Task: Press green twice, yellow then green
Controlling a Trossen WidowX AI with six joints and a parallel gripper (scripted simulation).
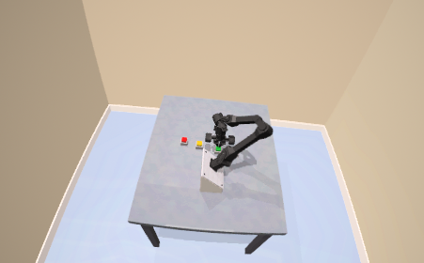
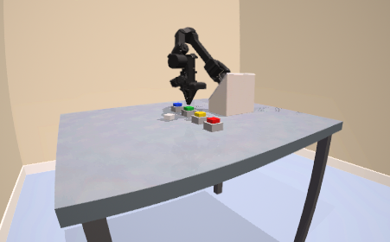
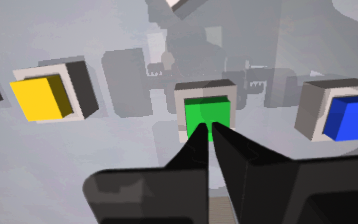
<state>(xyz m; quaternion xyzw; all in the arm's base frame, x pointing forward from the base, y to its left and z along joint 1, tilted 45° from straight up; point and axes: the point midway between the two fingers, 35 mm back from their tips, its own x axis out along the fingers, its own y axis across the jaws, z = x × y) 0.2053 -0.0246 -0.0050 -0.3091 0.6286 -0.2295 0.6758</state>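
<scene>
My gripper tip is now 20 mm above the green button. The rest, counted from my gripper tip: blue button (120 mm to the right, 20 mm below); yellow button (130 mm to the left, 20 mm below, 20 mm ahead); small white block (100 mm ahead, 40 mm below, 20 mm to the left).
</scene>
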